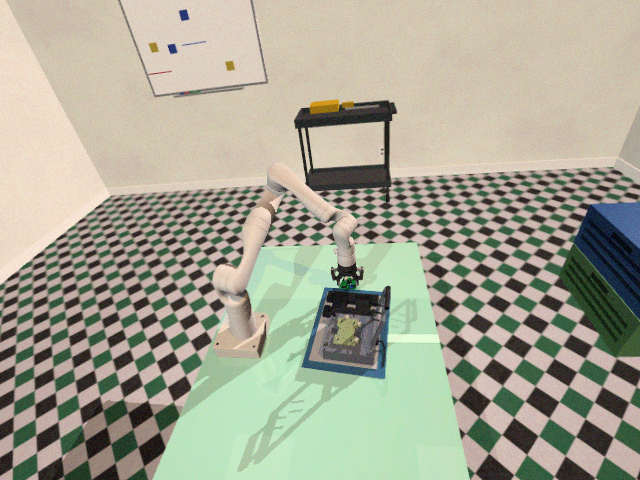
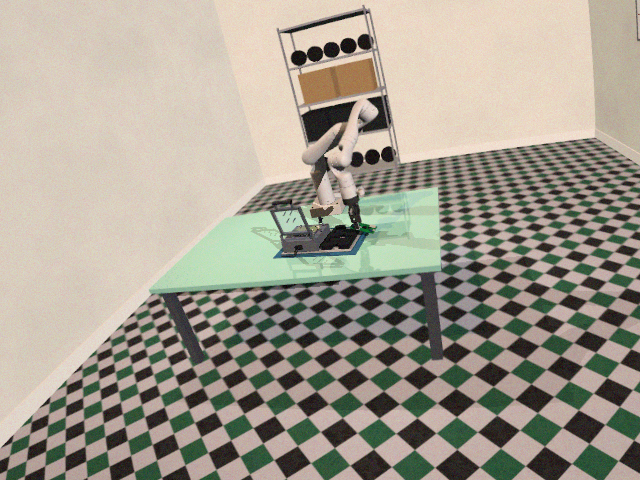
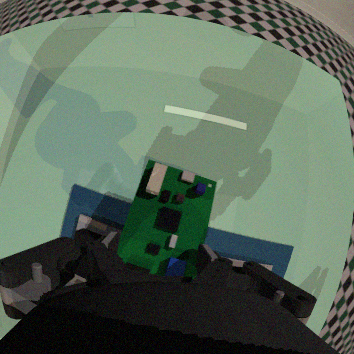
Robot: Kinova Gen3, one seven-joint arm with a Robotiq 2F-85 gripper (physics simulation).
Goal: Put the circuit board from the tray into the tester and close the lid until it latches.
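Where they show: gripper, fingertip midpoint: [image 1: 347, 285] [image 2: 358, 226] [image 3: 157, 249]; arm's base, origin of the base link: [image 1: 245, 329] [image 2: 327, 201].
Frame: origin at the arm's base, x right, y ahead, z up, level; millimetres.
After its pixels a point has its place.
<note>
My gripper [image 1: 347, 279] @(x -194, y 423, z -6 mm) [image 2: 356, 224] @(x -194, y 423, z -6 mm) [image 3: 157, 249] @(x -194, y 423, z -6 mm) is shut on the green circuit board [image 1: 349, 284] @(x -203, y 430, z -9 mm) [image 2: 368, 229] @(x -237, y 449, z -20 mm) [image 3: 169, 218] @(x -221, y 432, z -11 mm) by its two long sides near one end. The board shows chips, a white connector and blue parts, and sticks out from the fingers. It is held beside the far end of the black tray [image 1: 351, 301] @(x -125, y 430, z -33 mm) [image 2: 338, 239] @(x -93, y 459, z -40 mm); its exact height is unclear. The grey tester [image 1: 347, 353] @(x 148, y 391, z 1 mm) [image 2: 299, 243] @(x 80, y 501, z -9 mm), with a pale green bed [image 1: 346, 330] @(x 56, y 396, z 11 mm), stands on the tray's other side. Its lid [image 1: 386, 299] @(x 110, y 532, z 217 mm) [image 2: 278, 223] @(x 148, y 505, z 107 mm) stands raised. Inside the tray, details are too dark to tell.
Tester and tray stand on a blue-edged base [image 1: 343, 370] @(x 177, y 370, z -56 mm) [image 2: 315, 254] @(x 9, y 546, z -56 mm) [image 3: 250, 243] @(x -186, y 535, z -56 mm) on the green table [image 1: 320, 428] @(x 367, y 283, z -58 mm) [image 2: 217, 268] @(x 509, y 523, z -58 mm). A black cart [image 1: 347, 121] stands by the wall, and a blue and green cabinet [image 1: 602, 289] stands at the right. A shelf rack [image 2: 287, 56] stands behind the arm.
</note>
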